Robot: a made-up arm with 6 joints. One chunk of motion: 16 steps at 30 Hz.
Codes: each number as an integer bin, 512 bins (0 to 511) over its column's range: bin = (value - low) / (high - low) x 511, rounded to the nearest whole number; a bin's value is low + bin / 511 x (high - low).
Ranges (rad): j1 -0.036..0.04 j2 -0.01..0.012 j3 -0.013..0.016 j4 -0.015..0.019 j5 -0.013..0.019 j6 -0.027..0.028
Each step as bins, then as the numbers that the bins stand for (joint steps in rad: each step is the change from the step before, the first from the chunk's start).
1 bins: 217 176 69 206 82 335
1 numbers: -0.00373 -0.00242 -0.00908 -0.00129 -0.00786 0.00906
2 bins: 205 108 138 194 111 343
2 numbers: -0.00551 -0.00535 -0.00517 -0.00209 -0.00605 0.00992
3 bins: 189 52 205 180 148 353
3 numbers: -0.00789 -0.00776 -0.00137 -0.00302 -0.00373 0.01099
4 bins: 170 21 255 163 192 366
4 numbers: -0.01072 -0.00910 0.00147 -0.00415 -0.00098 0.01239
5 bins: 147 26 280 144 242 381
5 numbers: -0.01414 -0.00888 0.00289 -0.00542 0.00215 0.01401
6 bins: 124 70 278 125 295 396
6 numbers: -0.01756 -0.00699 0.00278 -0.00668 0.00547 0.01562
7 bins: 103 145 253 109 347 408
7 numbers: -0.02068 -0.00376 0.00136 -0.00775 0.00873 0.01691
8 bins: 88 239 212 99 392 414
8 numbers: -0.02291 0.00029 -0.00097 -0.00841 0.01155 0.01756
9 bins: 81 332 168 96 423 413
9 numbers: -0.02395 0.00429 -0.00347 -0.00861 0.01349 0.01745
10 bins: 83 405 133 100 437 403
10 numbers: -0.02366 0.00744 -0.00545 -0.00835 0.01437 0.01638
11 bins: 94 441 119 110 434 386
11 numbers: -0.02202 0.00899 -0.00625 -0.00768 0.01418 0.01455
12 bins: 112 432 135 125 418 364
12 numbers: -0.01934 0.00860 -0.00534 -0.00668 0.01318 0.01218
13 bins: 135 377 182 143 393 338
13 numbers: -0.01592 0.00623 -0.00267 -0.00549 0.01161 0.00938
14 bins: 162 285 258 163 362 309
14 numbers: -0.01191 0.00227 0.00164 -0.00415 0.00967 0.00626
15 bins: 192 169 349 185 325 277
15 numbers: -0.00744 -0.00272 0.00681 -0.00269 0.00735 0.00281
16 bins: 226 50 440 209 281 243
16 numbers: -0.00239 -0.00785 0.01197 -0.00109 0.00460 -0.00085
